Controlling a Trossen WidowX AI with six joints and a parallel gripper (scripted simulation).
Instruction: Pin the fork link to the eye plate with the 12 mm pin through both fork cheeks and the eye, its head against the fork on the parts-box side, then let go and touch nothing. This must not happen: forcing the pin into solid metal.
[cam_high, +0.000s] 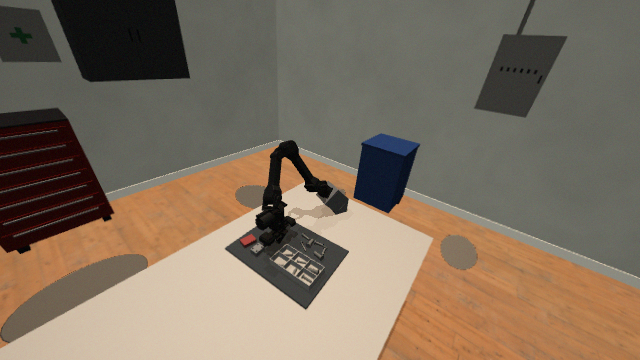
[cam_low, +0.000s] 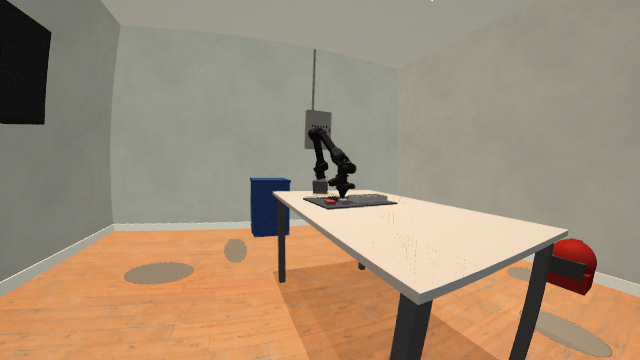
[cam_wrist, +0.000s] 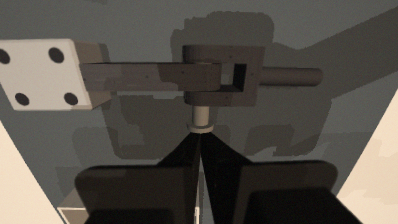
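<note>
The eye plate is 40 mm to the right of my hand, 30 mm below it and 10 mm ahead of it. The rest, counted from my hand: fork link (40 mm to the right, 30 mm below, 20 mm behind); then dark mat (60 mm to the left, 50 mm below); then grey block (90 mm ahead, 40 mm to the right, 20 mm below).
</note>
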